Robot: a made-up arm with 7 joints. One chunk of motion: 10 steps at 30 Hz.
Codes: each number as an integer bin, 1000 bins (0 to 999) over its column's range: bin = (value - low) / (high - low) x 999, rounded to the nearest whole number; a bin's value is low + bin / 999 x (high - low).
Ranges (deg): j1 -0.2..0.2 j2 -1.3..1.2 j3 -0.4..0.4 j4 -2..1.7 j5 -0.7..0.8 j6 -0.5..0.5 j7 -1.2..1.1
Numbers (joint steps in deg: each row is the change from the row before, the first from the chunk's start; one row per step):
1: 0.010 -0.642 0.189 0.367 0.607 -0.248 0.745
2: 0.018 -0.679 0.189 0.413 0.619 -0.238 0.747
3: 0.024 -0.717 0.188 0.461 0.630 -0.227 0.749
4: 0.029 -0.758 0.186 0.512 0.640 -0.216 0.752
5: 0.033 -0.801 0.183 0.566 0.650 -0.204 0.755
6: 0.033 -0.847 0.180 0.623 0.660 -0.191 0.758
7: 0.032 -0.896 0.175 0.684 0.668 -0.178 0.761
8: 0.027 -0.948 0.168 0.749 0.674 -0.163 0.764
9: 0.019 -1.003 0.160 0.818 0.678 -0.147 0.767
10: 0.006 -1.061 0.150 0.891 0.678 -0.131 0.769
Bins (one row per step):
1: 524 263 736 639 870 252 845
2: 544 248 736 652 878 262 846
3: 559 233 734 664 886 273 847
4: 572 217 732 678 892 284 848
5: 582 199 728 693 899 296 849
6: 582 181 724 708 906 309 850
7: 579 161 718 725 911 322 852
8: 567 141 709 742 915 337 853
9: 547 119 699 761 918 353 854
10: 514 96 687 781 918 369 855

